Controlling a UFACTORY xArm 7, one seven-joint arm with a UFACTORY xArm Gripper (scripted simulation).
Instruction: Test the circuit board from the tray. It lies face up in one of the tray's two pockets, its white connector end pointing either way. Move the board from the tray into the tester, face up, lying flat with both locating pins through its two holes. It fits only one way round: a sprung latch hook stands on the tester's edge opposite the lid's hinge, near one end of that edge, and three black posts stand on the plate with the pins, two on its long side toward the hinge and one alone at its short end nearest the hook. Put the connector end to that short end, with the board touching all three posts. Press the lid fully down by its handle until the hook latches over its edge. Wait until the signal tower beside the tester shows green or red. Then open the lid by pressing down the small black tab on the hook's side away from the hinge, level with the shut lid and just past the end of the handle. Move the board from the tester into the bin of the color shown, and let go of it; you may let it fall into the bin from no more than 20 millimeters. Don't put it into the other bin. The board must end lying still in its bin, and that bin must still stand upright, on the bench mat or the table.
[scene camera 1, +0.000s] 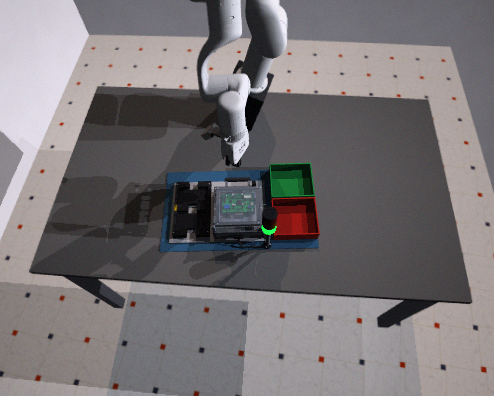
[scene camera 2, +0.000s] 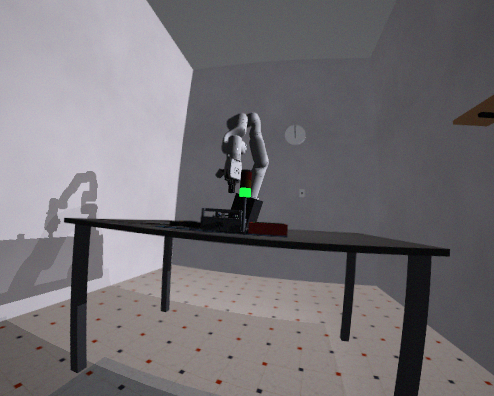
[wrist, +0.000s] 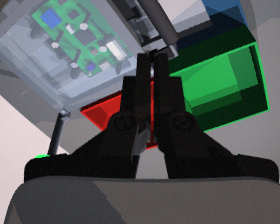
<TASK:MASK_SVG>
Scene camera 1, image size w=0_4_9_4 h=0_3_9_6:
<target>my gripper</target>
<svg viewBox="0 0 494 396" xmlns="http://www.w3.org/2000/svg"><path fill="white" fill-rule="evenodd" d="M208 126L201 134L201 137L204 140L208 140L213 136L221 138L221 154L223 160L226 159L225 165L230 166L232 164L235 167L240 167L242 164L241 157L249 145L247 127L244 137L240 140L223 142L220 128L215 123Z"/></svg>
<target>red bin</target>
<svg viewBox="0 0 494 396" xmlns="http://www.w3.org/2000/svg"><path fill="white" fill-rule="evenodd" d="M315 197L272 198L271 206L276 208L278 212L273 240L318 239L320 232Z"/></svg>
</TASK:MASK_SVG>
